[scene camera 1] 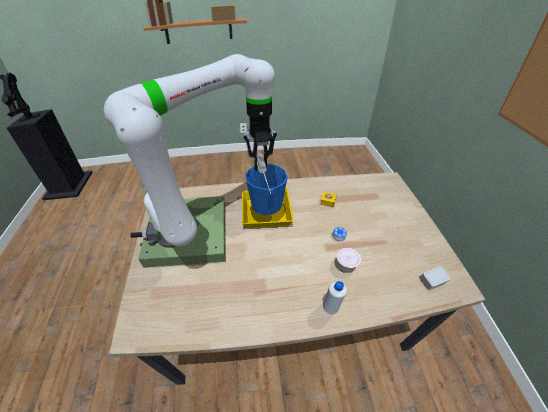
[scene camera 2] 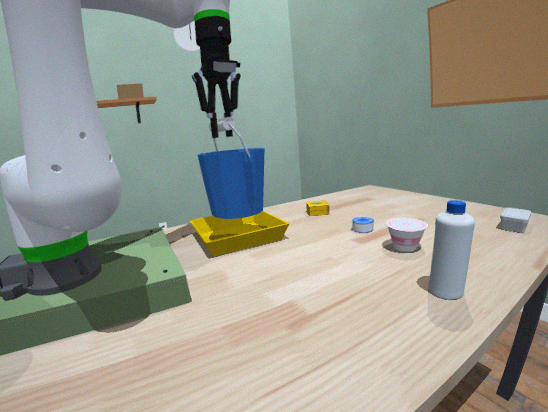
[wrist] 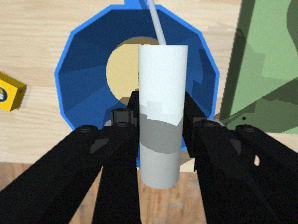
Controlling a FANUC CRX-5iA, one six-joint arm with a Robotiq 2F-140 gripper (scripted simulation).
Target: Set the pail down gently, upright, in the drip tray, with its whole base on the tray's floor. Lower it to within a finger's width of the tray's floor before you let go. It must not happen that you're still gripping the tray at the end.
The pictures show: the gripper, a blue pail, a yellow drip tray and a white bottle.
The gripper shows as well in the wrist view.
